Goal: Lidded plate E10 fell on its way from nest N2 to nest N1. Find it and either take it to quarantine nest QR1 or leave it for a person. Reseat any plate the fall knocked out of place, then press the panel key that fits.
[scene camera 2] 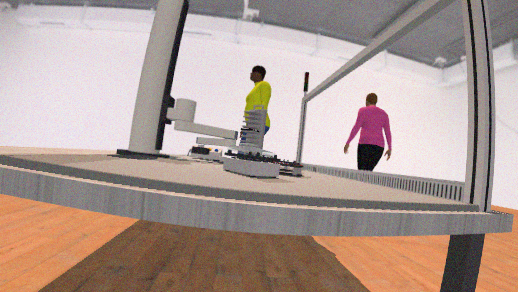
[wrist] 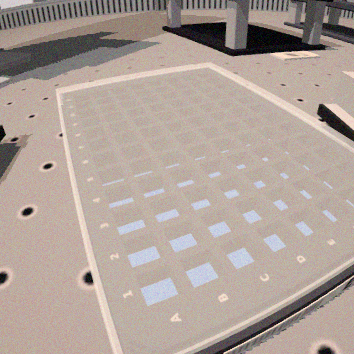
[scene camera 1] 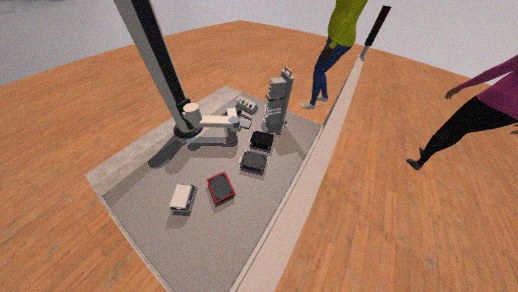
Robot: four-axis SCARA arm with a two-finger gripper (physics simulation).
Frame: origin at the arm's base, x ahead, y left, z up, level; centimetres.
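Seen in the pictures: gripper, fingertip midpoint: (wrist: pixel 161 95) (scene camera 1: pixel 246 123); arm's base, origin of the base link: (scene camera 1: pixel 188 128).
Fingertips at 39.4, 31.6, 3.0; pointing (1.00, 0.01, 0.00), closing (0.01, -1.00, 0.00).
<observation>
Offsets run from my fingertips to a thing's top centre, as dx, dy, dz.
A pale, see-through plate @(-2.4, -1.0, -0.1) (scene camera 1: pixel 245 122) (wrist: pixel 150 130) with a well grid, rows of numbers and letters A to E, lies flat on the table under the wrist. Whether it bears a lid I cannot tell. My gripper (wrist: pixel 161 95) is open and empty; its fingertips show at the left and right edges of the wrist view, on either side of the plate. A black nest @(+22.3, -9.3, +5.0) (scene camera 1: pixel 261 140) (wrist: pixel 200 34) stands beyond the plate; its label is unreadable. A dark grey nest @(+28.1, -28.7, +4.0) (scene camera 1: pixel 253 162) and a red-edged nest @(+22.2, -55.6, +2.9) (scene camera 1: pixel 221 187) stand further along. The key panel @(-15.2, +21.0, +6.7) (scene camera 1: pixel 246 104) (scene camera 2: pixel 214 153) is behind the arm.
A tall shelf rack (scene camera 1: pixel 285 102) stands beside the black nest. A white box (scene camera 1: pixel 182 196) (scene camera 2: pixel 250 167) is near the red-edged nest. The arm's column (scene camera 1: pixel 155 60) (scene camera 2: pixel 152 80) rises at the left. Two people, in yellow (scene camera 1: pixel 345 25) (scene camera 2: pixel 259 97) and pink (scene camera 1: pixel 500 95) (scene camera 2: pixel 373 125), are beyond the table.
</observation>
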